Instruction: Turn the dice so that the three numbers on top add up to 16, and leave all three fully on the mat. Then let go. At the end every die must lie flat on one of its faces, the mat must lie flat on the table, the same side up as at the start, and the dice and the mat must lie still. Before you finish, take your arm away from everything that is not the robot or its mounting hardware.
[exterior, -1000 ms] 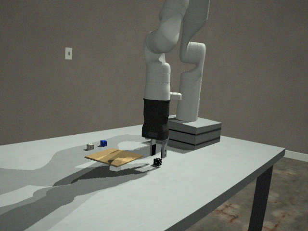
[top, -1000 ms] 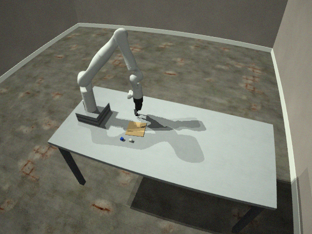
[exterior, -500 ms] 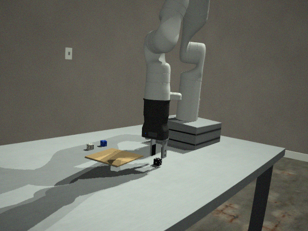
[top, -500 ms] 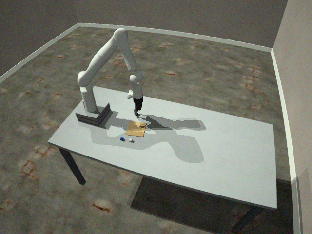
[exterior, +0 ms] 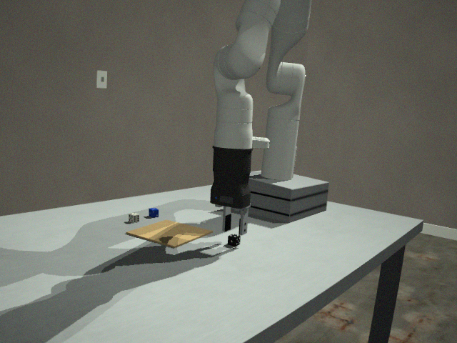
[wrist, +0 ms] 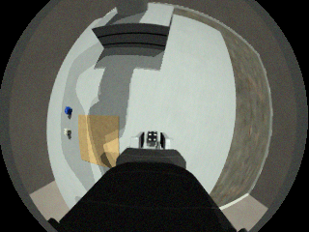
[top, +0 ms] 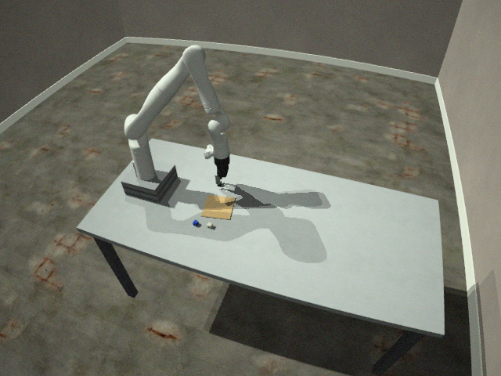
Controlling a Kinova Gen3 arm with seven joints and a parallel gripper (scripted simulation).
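Now: hand 4 cm above the black die. The rest, counted from my hand: tan mat: 5 cm ahead, 14 cm to the right, 4 cm below; then white die: 6 cm ahead, 27 cm to the right, 4 cm below; then blue die: 1 cm behind, 28 cm to the right, 4 cm below.
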